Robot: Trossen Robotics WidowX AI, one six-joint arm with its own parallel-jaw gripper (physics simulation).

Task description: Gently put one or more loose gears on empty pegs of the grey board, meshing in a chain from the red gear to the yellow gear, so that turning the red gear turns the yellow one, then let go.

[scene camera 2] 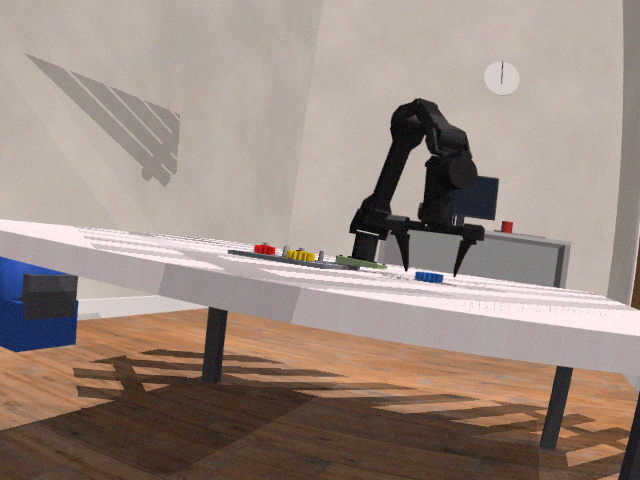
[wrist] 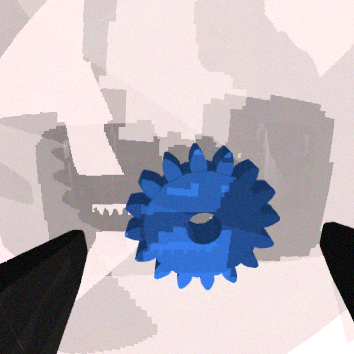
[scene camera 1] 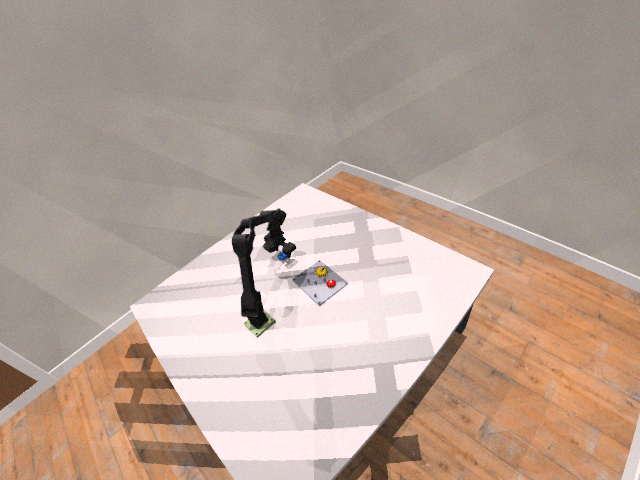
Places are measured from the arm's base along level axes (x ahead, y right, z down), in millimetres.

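Pixels of known places: gripper, fingertip midpoint: [scene camera 2: 430,274] [wrist: 207,240] [scene camera 1: 283,254]; arm's base at its link origin: [scene camera 2: 362,260] [scene camera 1: 259,321].
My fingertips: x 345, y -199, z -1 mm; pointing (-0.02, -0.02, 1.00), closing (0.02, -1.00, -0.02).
Observation:
For each thing: its top centre in the pictures, then the offset to it from my fingertips.
- blue gear at its top centre: [wrist: 203,228] [scene camera 2: 429,272] [scene camera 1: 282,255] dx -6, dy +2, dz -3 mm
- grey board at its top centre: [scene camera 2: 296,246] [scene camera 1: 318,278] dx -25, dy +271, dz -16 mm
- red gear at its top centre: [scene camera 2: 265,245] [scene camera 1: 330,282] dx -10, dy +331, dz -11 mm
A blue gear [scene camera 1: 282,256] [scene camera 2: 429,277] [wrist: 175,200] lies flat on the white table, apart from the board. My gripper [scene camera 1: 280,252] [scene camera 2: 430,273] [wrist: 207,240] is open and points down over it. The fingertips stand on either side of the gear with gaps, a little above the table. The grey board [scene camera 1: 329,295] [scene camera 2: 330,265] lies flat, with the red gear [scene camera 1: 330,283] [scene camera 2: 264,250] and the yellow gear [scene camera 1: 321,271] [scene camera 2: 300,255] on it. Several bare pegs also stand on it, one near the yellow gear [scene camera 2: 321,255]. The board does not show in the wrist view.
The arm's green base plate [scene camera 1: 268,324] [scene camera 2: 346,260] stands on the table near the board. Behind the table are a grey cabinet [scene camera 2: 566,258] with a red cup [scene camera 2: 507,226] and a dark monitor [scene camera 2: 483,198]. A blue object [scene camera 2: 36,330] stands on the floor at the left.

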